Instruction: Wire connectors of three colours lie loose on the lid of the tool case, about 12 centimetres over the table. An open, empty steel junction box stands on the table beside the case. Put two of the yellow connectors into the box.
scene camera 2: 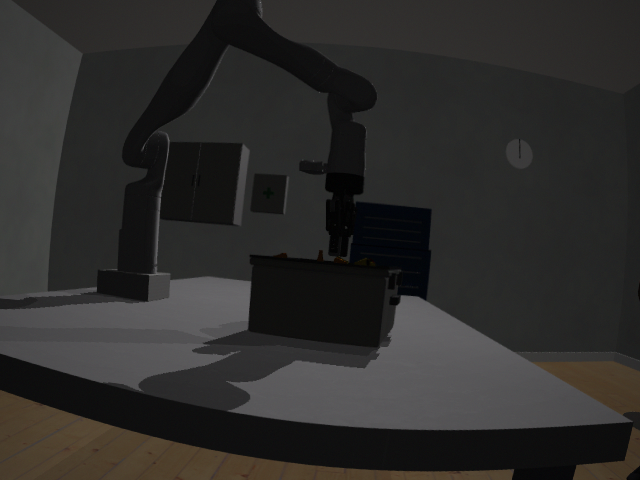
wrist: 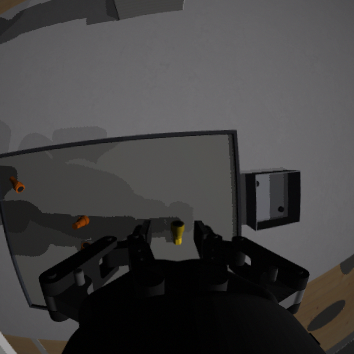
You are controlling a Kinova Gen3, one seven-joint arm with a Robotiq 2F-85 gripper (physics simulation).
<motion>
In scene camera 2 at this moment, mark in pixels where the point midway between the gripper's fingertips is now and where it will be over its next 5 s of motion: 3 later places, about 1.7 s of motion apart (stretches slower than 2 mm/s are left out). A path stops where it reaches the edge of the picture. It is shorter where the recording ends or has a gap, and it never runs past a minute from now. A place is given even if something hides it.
My gripper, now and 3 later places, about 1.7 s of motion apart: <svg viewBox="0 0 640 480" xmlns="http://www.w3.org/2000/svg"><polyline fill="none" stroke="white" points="337,256 337,264 341,229 353,236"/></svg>
</motion>
